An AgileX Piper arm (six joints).
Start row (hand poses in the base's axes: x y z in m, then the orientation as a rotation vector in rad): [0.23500, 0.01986, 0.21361, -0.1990, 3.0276, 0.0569]
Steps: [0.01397, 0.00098, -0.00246, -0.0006, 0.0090, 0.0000]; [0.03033, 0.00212, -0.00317, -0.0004, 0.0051, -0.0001]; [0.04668, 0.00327, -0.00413, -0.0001, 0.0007, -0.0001]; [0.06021, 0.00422, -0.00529, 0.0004, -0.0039, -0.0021]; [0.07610, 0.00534, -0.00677, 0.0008, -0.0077, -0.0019]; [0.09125, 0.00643, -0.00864, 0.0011, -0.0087, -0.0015]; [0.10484, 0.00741, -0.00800, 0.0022, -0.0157, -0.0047]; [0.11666, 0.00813, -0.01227, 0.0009, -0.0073, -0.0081]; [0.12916, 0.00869, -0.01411, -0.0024, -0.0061, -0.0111]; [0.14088, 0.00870, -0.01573, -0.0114, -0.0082, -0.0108]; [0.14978, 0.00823, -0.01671, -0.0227, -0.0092, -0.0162]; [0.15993, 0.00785, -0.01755, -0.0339, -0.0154, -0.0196]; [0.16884, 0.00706, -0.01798, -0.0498, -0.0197, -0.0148]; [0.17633, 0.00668, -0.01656, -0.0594, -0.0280, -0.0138]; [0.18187, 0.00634, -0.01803, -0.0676, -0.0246, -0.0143]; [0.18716, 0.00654, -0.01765, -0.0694, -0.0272, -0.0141]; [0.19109, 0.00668, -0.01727, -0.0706, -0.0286, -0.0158]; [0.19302, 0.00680, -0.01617, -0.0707, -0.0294, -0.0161]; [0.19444, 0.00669, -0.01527, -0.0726, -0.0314, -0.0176]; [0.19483, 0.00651, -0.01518, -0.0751, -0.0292, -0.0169]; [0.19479, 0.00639, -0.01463, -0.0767, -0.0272, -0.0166]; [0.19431, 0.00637, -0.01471, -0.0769, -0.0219, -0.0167]
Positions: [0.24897, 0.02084, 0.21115, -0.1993, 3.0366, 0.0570]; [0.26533, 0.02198, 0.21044, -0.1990, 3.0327, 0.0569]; [0.28168, 0.02313, 0.20948, -0.1989, 3.0283, 0.0568]; [0.29521, 0.02408, 0.20832, -0.1957, 3.0239, 0.0569]; [0.31110, 0.02520, 0.20684, -0.1958, 3.0200, 0.0571]; [0.32625, 0.02629, 0.20497, -0.1964, 3.0190, 0.0574]; [0.33984, 0.02727, 0.20561, -0.1912, 3.0121, 0.0580]; [0.35166, 0.02799, 0.20134, -0.1864, 3.0209, 0.0567]; [0.36416, 0.02855, 0.19950, -0.1822, 3.0226, 0.0517]; [0.37588, 0.02856, 0.19788, -0.1834, 3.0212, 0.0379]; [0.38478, 0.02809, 0.19690, -0.1761, 3.0215, 0.0203]; [0.39493, 0.02771, 0.19606, -0.1718, 3.0163, 0.0024]; [0.40384, 0.02692, 0.19563, -0.1802, 3.0126, -0.0216]; [0.41133, 0.02654, 0.19705, -0.1823, 3.0047, -0.0367]; [0.41687, 0.02620, 0.19558, -0.1823, 3.0084, -0.0488]; [0.42216, 0.02640, 0.19596, -0.1827, 3.0059, -0.0517]; [0.42609, 0.02654, 0.19634, -0.1802, 3.0047, -0.0537]; [0.42802, 0.02666, 0.19744, -0.1797, 3.0039, -0.0540]; [0.42944, 0.02655, 0.19834, -0.1775, 3.0021, -0.0571]; [0.42983, 0.02637, 0.19843, -0.1789, 3.0043, -0.0606]; [0.42979, 0.02625, 0.19898, -0.1795, 3.0063, -0.0629]; [0.42931, 0.02623, 0.19890, -0.1795, 3.0116, -0.0627]
